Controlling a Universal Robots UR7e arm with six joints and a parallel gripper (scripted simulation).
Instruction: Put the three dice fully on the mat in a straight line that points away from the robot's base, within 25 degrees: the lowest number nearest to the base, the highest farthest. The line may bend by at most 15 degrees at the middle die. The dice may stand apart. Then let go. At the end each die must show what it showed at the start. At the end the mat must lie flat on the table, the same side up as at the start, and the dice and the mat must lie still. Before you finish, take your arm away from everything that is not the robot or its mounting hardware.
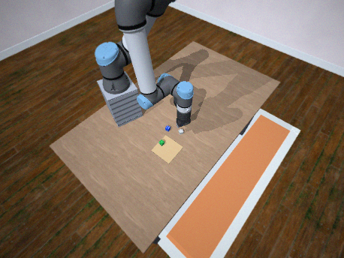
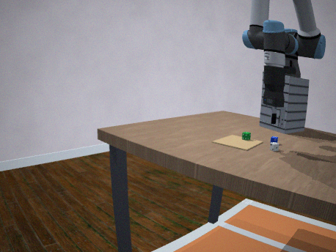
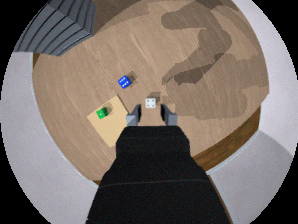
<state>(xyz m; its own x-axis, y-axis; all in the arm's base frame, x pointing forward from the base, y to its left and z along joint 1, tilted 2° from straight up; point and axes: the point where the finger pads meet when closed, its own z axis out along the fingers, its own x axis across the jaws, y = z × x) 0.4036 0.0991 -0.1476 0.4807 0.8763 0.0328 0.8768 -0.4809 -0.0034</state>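
The white die is 90 mm below my hand. Round my hand: tan mat: 140 mm to the right, 100 mm below; then green die: 40 mm behind, 140 mm to the right, 90 mm below; then blue die: 80 mm behind, 30 mm to the right, 90 mm below.
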